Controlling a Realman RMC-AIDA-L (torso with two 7-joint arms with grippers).
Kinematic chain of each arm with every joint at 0, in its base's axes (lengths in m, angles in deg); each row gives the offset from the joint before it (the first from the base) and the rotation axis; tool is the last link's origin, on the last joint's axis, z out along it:
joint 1: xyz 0 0 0.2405 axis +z
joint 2: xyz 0 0 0 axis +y
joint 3: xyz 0 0 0.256 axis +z
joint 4: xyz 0 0 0 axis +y
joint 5: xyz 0 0 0.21 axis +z
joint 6: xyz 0 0 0 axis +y
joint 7: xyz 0 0 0.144 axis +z
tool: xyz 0 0 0
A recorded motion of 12 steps. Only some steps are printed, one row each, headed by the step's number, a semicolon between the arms.
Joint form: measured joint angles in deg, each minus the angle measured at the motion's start. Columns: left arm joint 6, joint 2, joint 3, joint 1, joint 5, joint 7, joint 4; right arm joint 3, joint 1, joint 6, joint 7, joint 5, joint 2, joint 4.
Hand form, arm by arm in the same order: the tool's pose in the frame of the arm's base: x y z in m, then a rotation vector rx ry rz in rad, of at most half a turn. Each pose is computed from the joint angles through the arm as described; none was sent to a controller.
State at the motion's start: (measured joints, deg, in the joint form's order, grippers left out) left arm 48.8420 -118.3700 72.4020 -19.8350 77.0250 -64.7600 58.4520; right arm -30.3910 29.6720 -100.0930 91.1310 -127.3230 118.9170 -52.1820
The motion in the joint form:
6: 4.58 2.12 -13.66 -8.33 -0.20 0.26 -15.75; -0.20 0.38 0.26 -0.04 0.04 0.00 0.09
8: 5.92 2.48 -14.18 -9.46 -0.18 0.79 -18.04; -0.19 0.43 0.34 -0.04 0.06 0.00 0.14
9: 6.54 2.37 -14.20 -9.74 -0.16 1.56 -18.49; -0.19 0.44 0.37 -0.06 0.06 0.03 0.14
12: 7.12 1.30 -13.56 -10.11 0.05 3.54 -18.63; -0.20 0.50 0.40 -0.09 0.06 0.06 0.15
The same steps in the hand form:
6: -0.2508 0.4139 0.0551 -2.1154 -0.3710 -0.6475; 0.2688 0.3227 0.0490 -2.7493 0.7425 0.5308
8: -0.2504 0.4147 0.0509 -2.1373 -0.3758 -0.6601; 0.2686 0.3231 0.0489 -2.7484 0.7422 0.5314
9: -0.2485 0.4143 0.0482 -2.1490 -0.3615 -0.6636; 0.2685 0.3232 0.0487 -2.7483 0.7417 0.5317
12: -0.2412 0.4124 0.0368 -2.1776 -0.3212 -0.6661; 0.2681 0.3234 0.0485 -2.7489 0.7400 0.5322

